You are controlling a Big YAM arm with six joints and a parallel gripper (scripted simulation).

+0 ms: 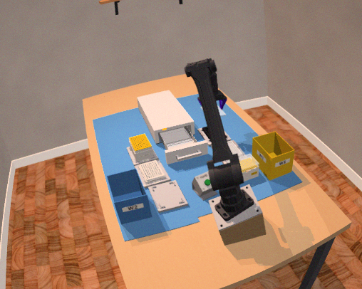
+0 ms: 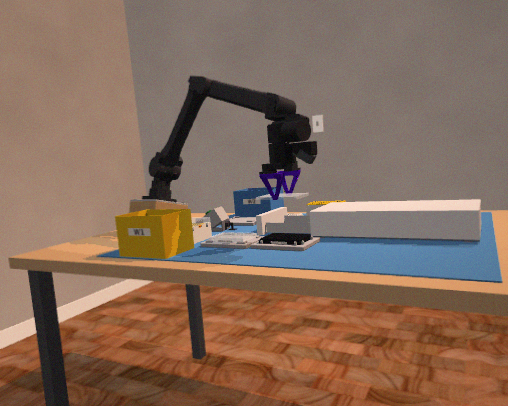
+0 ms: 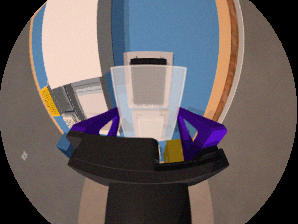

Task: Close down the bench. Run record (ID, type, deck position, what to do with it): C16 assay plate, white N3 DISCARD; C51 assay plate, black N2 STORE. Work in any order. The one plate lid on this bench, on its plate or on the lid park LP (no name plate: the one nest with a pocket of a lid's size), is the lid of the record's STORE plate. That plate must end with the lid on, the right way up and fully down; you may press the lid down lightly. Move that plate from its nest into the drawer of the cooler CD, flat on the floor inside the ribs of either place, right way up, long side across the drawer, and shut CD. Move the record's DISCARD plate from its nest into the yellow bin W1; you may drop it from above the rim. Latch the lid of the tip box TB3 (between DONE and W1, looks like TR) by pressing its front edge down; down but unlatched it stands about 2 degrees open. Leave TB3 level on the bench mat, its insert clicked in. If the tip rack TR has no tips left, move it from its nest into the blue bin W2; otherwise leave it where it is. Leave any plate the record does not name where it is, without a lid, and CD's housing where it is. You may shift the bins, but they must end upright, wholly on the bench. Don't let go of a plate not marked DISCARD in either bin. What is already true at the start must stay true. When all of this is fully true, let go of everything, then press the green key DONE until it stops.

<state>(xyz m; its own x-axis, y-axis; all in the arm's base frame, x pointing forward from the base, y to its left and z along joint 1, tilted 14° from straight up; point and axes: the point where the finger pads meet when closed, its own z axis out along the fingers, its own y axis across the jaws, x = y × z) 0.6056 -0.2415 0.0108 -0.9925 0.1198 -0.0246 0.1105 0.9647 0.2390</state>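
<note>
The plate lid is right at my hand. The rest, counted from my hand: cooler CD: 13 cm ahead, 18 cm to the left, 11 cm below; then cooler drawer: 1 cm behind, 19 cm to the left, 12 cm below; then black plate: 13 cm below.
</note>
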